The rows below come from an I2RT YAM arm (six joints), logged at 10 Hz.
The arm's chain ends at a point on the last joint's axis. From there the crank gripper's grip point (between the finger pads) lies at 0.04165 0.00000 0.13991 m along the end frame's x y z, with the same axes.
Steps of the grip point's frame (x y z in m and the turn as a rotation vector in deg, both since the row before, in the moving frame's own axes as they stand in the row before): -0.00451 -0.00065 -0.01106 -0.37 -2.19 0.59; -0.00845 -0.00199 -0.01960 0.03 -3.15 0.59; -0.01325 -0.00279 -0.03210 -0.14 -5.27 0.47; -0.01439 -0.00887 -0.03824 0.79 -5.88 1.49; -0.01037 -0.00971 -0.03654 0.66 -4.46 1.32; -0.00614 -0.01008 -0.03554 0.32 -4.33 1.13; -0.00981 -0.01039 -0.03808 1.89 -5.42 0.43; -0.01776 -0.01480 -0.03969 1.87 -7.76 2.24
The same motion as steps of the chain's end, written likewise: 0.00087 -0.00196 -0.01255 -0.37 -2.19 0.59; -0.00070 -0.00231 -0.02168 0.03 -3.15 0.59; -0.00022 -0.00342 -0.03533 -0.14 -5.27 0.47; 0.00015 -0.00781 -0.04176 0.79 -5.88 1.49; 0.00063 -0.00891 -0.03935 0.66 -4.46 1.32; 0.00454 -0.01001 -0.03829 0.32 -4.33 1.13; 0.00357 -0.00598 -0.04132 1.89 -5.42 0.43; 0.00145 -0.01141 -0.04398 1.87 -7.76 2.24
